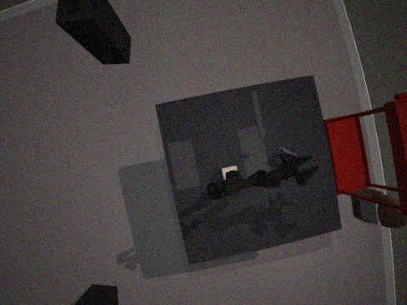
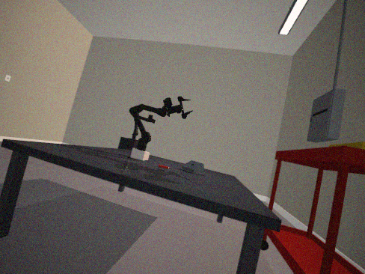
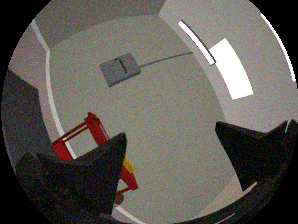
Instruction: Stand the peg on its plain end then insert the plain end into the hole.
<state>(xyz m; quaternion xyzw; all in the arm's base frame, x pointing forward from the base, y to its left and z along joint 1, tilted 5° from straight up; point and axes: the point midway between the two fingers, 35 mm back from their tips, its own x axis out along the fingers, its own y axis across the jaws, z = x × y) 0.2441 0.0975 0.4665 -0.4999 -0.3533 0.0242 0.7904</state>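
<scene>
Now: the red peg 530 mm below my gripper tip, 210 mm to the right of it and 10 mm ahead of it. From my gripper tip the other things lie so: sloped grey panel: 500 mm below, 130 mm ahead.
</scene>
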